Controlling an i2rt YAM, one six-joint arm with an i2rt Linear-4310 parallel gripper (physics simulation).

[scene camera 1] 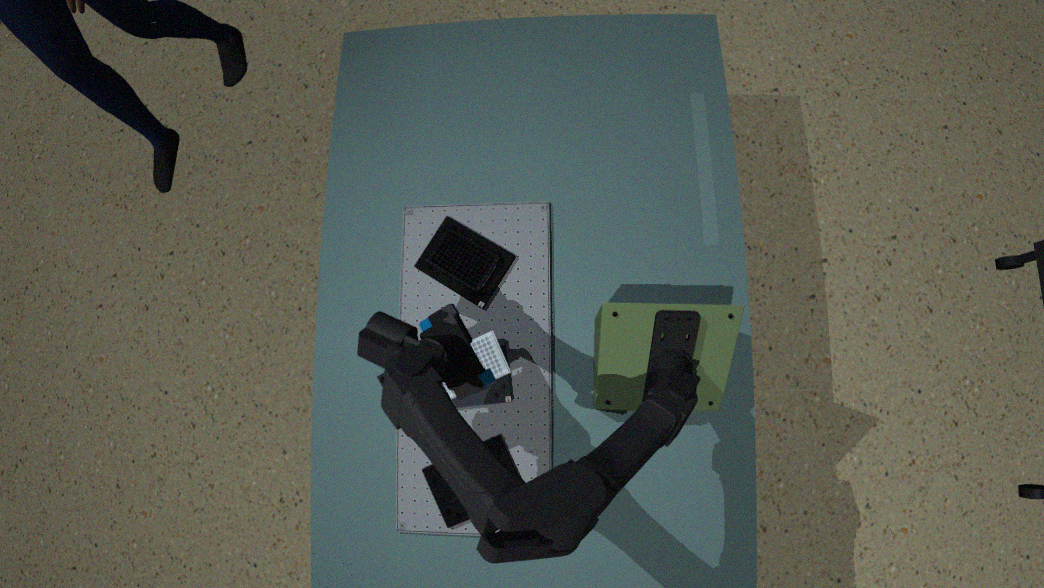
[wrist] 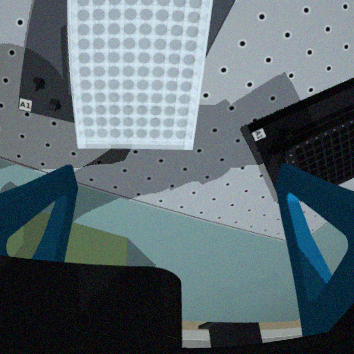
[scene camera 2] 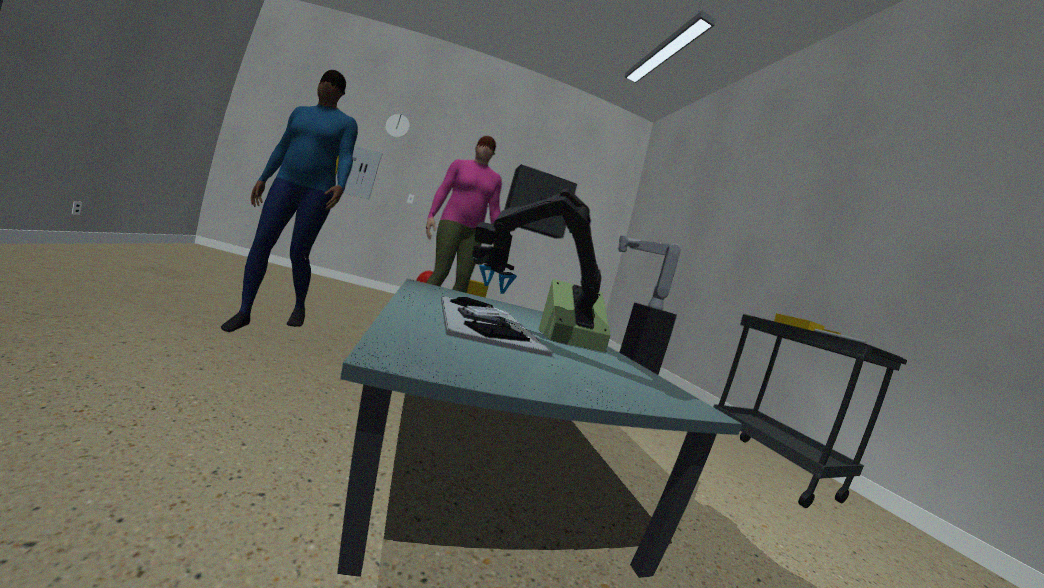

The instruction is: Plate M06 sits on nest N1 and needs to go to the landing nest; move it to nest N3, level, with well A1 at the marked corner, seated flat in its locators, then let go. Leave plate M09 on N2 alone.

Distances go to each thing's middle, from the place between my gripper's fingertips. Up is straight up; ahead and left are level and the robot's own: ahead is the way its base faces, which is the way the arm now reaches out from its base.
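With the white well plate (scene camera 1: 486, 347) as reference, my hand is 30 mm to the right of it, 10 mm short of it and 80 mm above it. Going by their middles, that white well plate is the nearest to my hand of the things named here, and the black nest (scene camera 1: 453, 512) is the farthest. The nest is 250 mm to the left of my hand and 90 mm below it. Then there is the black well plate (wrist: 314, 147), which from my hand is 40 mm ahead, 170 mm to the right and 80 mm below.
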